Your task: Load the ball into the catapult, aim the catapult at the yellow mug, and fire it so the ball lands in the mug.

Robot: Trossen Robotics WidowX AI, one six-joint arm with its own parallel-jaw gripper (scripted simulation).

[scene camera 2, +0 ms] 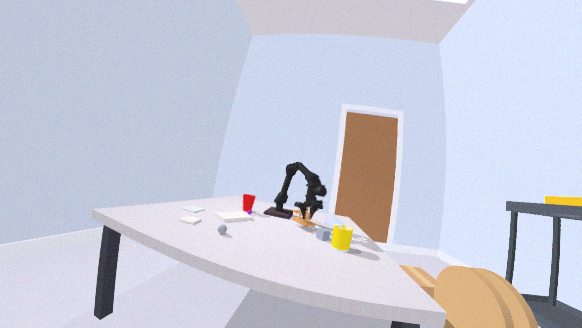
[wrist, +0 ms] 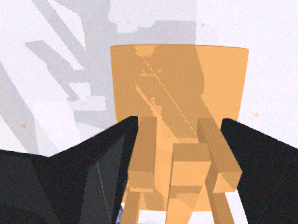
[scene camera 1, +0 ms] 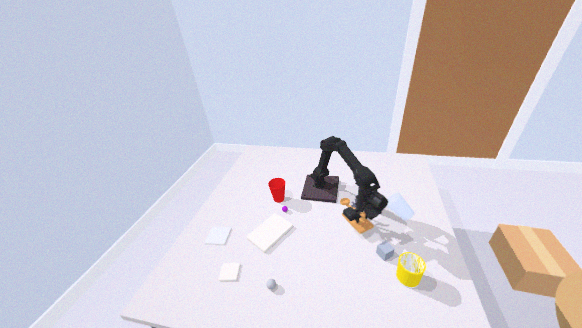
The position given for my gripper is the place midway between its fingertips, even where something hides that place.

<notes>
In view: my gripper (wrist: 180, 124), a wooden catapult (wrist: 180, 93), a yellow mug (scene camera 1: 410, 268) and a white slab (scene camera 1: 270, 231).
The wrist view does not show the yellow mug: it is out of frame. The wrist view does not show the white slab: it is out of frame.
</notes>
